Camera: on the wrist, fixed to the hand. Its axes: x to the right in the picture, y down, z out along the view.
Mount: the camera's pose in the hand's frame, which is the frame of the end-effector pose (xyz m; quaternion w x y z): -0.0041 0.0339 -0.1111 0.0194 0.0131 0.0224 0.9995
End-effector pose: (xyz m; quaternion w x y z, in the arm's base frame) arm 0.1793 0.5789 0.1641 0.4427 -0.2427 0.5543 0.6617
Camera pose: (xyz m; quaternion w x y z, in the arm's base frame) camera 0.1335 0.4724 0.1553 0.6620 -0.5403 -0.2719 -0.4426
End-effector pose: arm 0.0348 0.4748 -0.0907 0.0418 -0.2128 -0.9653 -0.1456
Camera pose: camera 0.0549 0.4694 0.0236 0.1707 -0.9651 0.1930 0.0468
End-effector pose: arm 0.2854 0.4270 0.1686 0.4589 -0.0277 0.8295 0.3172
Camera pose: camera 0.1937 0.3917 0.2307 0.3263 -0.8274 -0.0582 -0.4533
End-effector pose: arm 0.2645 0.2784 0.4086 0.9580 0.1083 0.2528 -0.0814
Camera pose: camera 0.2163 0.3391 0.3220 0.0929 0.2691 -0.0829 0.9550
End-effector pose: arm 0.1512 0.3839 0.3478 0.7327 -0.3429 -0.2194 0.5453
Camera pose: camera 0.2052 0.3565 0.2486 0.5214 0.2286 -0.3620 -0.7381
